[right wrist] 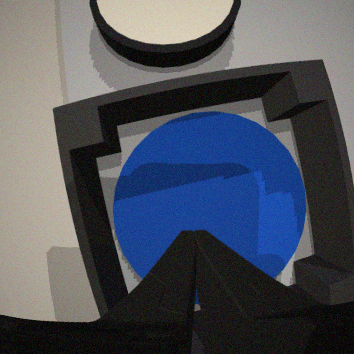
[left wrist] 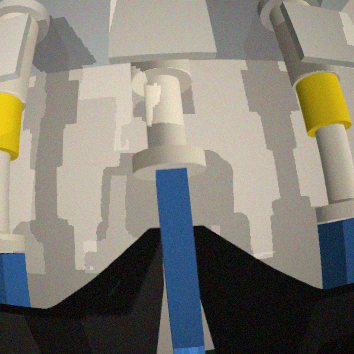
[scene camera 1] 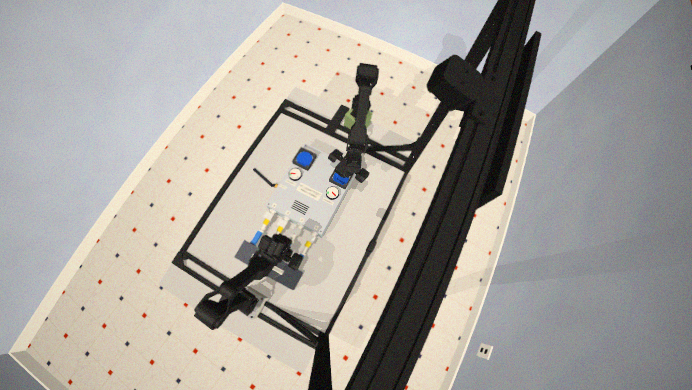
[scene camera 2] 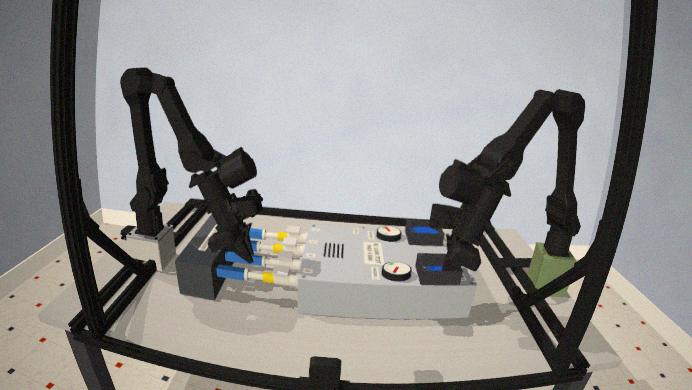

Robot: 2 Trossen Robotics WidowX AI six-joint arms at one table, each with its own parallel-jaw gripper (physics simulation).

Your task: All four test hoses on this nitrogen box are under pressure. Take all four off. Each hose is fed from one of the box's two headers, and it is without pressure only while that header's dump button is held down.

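Frame: origin at the left arm's base, x ahead, y left, z up, level; metres.
Seen in the pictures: left gripper, between the fingertips: (left wrist: 176, 238) (scene camera 2: 252, 261); right gripper, between the fingertips: (right wrist: 192, 241) (scene camera 1: 343, 177); left arm's base, origin of its link: (scene camera 1: 248, 302) (scene camera 2: 149, 230); right arm's base, origin of its link: (scene camera 2: 556, 251).
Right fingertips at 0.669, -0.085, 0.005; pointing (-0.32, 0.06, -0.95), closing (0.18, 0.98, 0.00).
Offsets run from my right fingertips to a thing's top centre, as dx, dy, dz. "spot": to the spot under its first point.
The grey nitrogen box (scene camera 1: 318, 212) (scene camera 2: 383, 302) lies on the mat. Four blue test hoses with cream couplings plug into its end. My left gripper (scene camera 2: 245, 253) (left wrist: 176, 238) is shut on the third hose {spot: -0.422, +0.058, -0.029} (scene camera 2: 237, 258) (left wrist: 179, 253), the one without a yellow collar. The neighbouring hoses (left wrist: 323, 105) (left wrist: 8, 123) carry yellow collars. My right gripper (scene camera 1: 343, 175) (scene camera 2: 450, 265) (right wrist: 192, 241) is shut and empty, with its tips pressed on the near blue dump button {-0.009, +0.010, -0.001} (scene camera 2: 433, 268) (right wrist: 211, 182). The far dump button {-0.012, +0.200, +0.011} (scene camera 1: 304, 159) (scene camera 2: 424, 230) is free. Each button has its own gauge (scene camera 2: 396, 270) (scene camera 2: 388, 233) beside it.
A dark grey block (scene camera 1: 244, 251) (scene camera 2: 193, 271) sits under the hoses' outer ends. A black frame (scene camera 1: 232, 170) surrounds the mat. A green block (scene camera 1: 349, 118) (scene camera 2: 535, 265) sits by the right arm's base. A thin black rod {spot: -0.160, +0.348, -0.072} (scene camera 1: 263, 177) lies left of the box. A black gantry (scene camera 1: 460, 193) crosses the right side.
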